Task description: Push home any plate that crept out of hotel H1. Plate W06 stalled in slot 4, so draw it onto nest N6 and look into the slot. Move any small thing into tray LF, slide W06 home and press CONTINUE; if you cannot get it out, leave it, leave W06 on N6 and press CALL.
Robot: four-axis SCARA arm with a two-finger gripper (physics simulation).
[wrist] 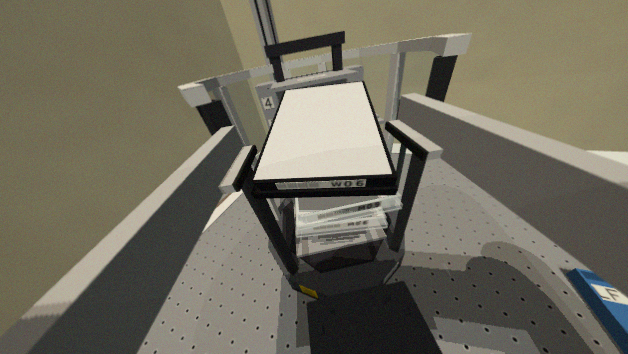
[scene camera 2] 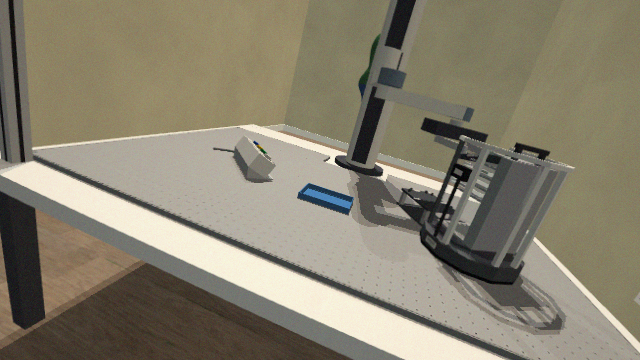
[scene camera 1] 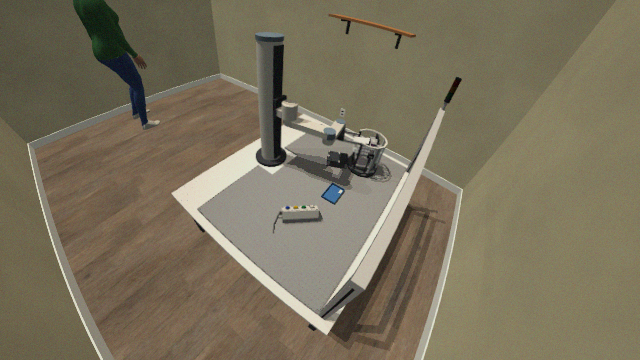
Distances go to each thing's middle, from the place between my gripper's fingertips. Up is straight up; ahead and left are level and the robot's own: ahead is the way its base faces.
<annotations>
I see my gripper 20 mm short of the plate labelled W06 (wrist: 325, 141), 10 mm to the right of it and 10 mm above it. The rest, counted from my hand: blue tray marked LF (scene camera 2: 340, 202) 380 mm to the right, 250 mm below, 60 mm ahead; then round plate rack (scene camera 2: 492, 203) 100 mm below, 80 mm ahead, 30 mm to the left.
</annotations>
